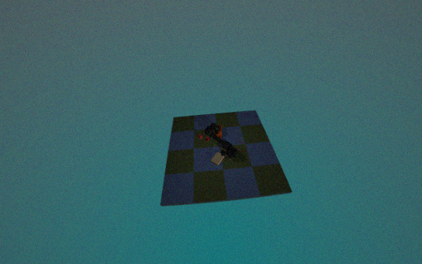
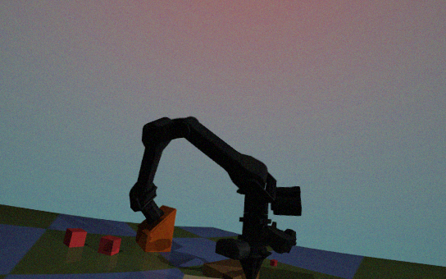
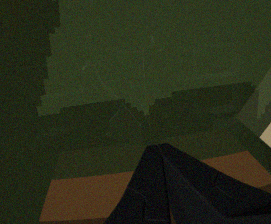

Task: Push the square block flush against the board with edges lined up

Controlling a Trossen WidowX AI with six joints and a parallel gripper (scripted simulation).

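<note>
My gripper tip is 110 mm past the thin red bar, 90 mm to the right of it and 10 mm above it. Round my gripper tip: tan flat block: 40 mm ahead, 130 mm to the right, 10 mm above; then brown flat block: 60 mm behind, 10 mm to the right, 10 mm above.
</note>
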